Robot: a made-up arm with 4 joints.
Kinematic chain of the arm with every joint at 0, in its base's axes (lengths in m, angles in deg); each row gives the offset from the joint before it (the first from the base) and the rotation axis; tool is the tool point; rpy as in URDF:
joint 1: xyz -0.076 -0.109 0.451 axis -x
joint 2: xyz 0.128 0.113 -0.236 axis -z
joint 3: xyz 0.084 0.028 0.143 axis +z
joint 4: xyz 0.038 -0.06 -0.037 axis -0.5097 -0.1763 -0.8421
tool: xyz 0.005 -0.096 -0.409 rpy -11.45 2 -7.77
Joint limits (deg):
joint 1: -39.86..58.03
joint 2: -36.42..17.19
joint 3: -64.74..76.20
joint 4: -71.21..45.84
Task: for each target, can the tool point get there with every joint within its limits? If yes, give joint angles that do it. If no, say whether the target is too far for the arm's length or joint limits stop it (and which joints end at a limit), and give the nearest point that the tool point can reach.
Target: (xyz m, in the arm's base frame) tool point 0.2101 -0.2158 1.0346
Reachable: no: joint limits stop it (at a limit: joint 1, joint 2, joint 4) | nearest point 0.1716 -0.6052 0.3568 | short by 0.783 m
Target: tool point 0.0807 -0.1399 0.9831
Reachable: no: joint limits stop it (at a limit: joint 1, joint 2, joint 4) | nearest point 0.1100 -0.6052 0.3568 | short by 0.781 m
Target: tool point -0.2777 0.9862 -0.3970
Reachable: no: too far | nearest point 0.0369 0.3472 0.0977 | short by 0.867 m
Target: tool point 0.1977 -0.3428 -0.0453
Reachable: yes | joints 32.50 -28.10 -8.04 -6.85
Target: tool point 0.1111 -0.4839 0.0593
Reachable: yes | joints 44.86 -11.77 -35.49 -3.87
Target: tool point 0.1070 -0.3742 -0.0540
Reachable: yes | joints 45.96 -23.06 -11.66 -46.70
